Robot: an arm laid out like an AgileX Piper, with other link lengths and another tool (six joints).
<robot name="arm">
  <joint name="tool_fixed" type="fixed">
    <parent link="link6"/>
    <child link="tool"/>
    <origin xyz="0.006 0.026 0.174" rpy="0 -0.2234 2.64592"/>
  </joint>
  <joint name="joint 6" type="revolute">
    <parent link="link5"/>
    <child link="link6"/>
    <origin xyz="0 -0.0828 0" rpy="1.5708 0 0"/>
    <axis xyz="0 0 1"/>
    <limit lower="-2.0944" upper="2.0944"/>
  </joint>
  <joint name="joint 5" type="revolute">
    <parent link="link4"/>
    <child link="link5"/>
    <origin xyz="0 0 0" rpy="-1.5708 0 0"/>
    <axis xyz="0 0 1"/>
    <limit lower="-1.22" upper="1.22"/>
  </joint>
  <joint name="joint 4" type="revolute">
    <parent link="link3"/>
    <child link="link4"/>
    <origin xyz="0.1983 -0.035 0" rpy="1.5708 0 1.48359"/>
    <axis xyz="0 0 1"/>
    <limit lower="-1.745" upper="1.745"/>
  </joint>
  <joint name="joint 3" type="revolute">
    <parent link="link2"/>
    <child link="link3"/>
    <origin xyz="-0.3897 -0.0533 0"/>
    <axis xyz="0 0 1"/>
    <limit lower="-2.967" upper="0"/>
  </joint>
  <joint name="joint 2" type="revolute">
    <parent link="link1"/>
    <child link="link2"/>
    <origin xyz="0 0 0" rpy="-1.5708 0 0"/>
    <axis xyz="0 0 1"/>
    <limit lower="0" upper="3.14"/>
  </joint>
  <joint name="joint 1" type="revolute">
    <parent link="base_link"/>
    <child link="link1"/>
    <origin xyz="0 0 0.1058"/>
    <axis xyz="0 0 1"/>
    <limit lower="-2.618" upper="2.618"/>
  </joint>
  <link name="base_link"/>
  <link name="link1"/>
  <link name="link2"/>
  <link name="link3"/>
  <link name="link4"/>
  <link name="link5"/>
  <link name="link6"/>
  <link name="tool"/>
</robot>
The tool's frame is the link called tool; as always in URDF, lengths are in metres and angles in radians.
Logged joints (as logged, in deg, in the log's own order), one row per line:
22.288 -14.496 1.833 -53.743 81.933 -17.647
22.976 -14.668 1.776 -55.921 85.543 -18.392
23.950 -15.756 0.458 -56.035 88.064 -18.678
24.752 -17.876 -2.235 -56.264 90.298 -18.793
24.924 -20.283 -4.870 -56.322 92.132 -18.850
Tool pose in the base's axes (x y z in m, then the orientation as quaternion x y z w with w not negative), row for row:
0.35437 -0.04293 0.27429 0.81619 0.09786 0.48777 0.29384
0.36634 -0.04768 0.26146 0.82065 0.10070 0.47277 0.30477
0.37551 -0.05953 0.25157 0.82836 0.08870 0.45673 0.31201
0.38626 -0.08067 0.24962 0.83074 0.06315 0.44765 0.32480
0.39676 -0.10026 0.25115 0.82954 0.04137 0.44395 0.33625
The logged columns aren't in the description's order. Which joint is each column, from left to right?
Columns, left to right: joint 4, joint 3, joint 1, joint 5, joint 2, joint 6.
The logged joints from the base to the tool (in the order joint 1, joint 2, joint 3, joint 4, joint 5, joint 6), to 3 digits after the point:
1.833 81.933 -14.496 22.288 -53.743 -17.647
1.776 85.543 -14.668 22.976 -55.921 -18.392
0.458 88.064 -15.756 23.950 -56.035 -18.678
-2.235 90.298 -17.876 24.752 -56.264 -18.793
-4.870 92.132 -20.283 24.924 -56.322 -18.850

